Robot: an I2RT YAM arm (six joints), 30 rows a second.
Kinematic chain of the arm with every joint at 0, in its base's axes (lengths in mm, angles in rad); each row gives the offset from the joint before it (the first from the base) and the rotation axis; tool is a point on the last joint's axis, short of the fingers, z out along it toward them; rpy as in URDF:
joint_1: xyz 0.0 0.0 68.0 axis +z
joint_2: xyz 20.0 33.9 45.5 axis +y
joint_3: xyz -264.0 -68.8 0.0 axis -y
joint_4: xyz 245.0 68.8 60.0 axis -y
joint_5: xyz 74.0 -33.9 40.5 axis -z
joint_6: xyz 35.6 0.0 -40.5 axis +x
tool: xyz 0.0 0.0 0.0 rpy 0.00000 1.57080 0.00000
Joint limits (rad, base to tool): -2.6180..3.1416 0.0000..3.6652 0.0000..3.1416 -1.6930..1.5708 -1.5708..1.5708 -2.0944..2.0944
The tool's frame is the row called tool.
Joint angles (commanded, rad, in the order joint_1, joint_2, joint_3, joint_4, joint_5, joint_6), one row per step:
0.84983 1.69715 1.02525 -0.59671 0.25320 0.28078
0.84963 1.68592 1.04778 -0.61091 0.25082 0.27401
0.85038 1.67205 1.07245 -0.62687 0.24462 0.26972
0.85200 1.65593 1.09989 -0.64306 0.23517 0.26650
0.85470 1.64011 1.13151 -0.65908 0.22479 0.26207
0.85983 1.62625 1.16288 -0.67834 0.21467 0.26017
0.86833 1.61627 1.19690 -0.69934 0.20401 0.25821
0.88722 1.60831 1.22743 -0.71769 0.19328 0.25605
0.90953 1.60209 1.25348 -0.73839 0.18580 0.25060
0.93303 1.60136 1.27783 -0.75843 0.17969 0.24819
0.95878 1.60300 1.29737 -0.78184 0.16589 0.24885
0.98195 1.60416 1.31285 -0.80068 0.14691 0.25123
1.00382 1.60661 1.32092 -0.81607 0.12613 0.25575
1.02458 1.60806 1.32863 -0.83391 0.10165 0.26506
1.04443 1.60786 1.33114 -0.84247 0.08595 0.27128
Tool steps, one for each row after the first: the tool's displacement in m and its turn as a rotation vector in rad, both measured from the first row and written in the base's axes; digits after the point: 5 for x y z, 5 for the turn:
0.00164 0.00190 0.00878 0.01359 -0.01161 0.00677
0.00282 0.00392 0.01896 0.03274 -0.02246 0.01344
0.00365 0.00615 0.03069 0.05787 -0.03420 0.02121
0.00436 0.00885 0.04368 0.08606 -0.04817 0.03175
0.00400 0.01151 0.05604 0.11105 -0.05839 0.04251
0.00287 0.01504 0.06804 0.13422 -0.06602 0.05705
-0.00118 0.02045 0.07863 0.15560 -0.07084 0.08231
-0.00673 0.02571 0.08729 0.16741 -0.07222 0.11263
-0.01243 0.03139 0.09382 0.17476 -0.06957 0.14073
-0.01947 0.03700 0.09795 0.17977 -0.05379 0.17099
-0.02621 0.04192 0.10123 0.18876 -0.03466 0.19905
-0.03293 0.04621 0.10204 0.19504 -0.01037 0.22416
-0.03978 0.04982 0.10295 0.20312 0.01884 0.24478
-0.04615 0.05301 0.10331 0.20916 0.03753 0.26420

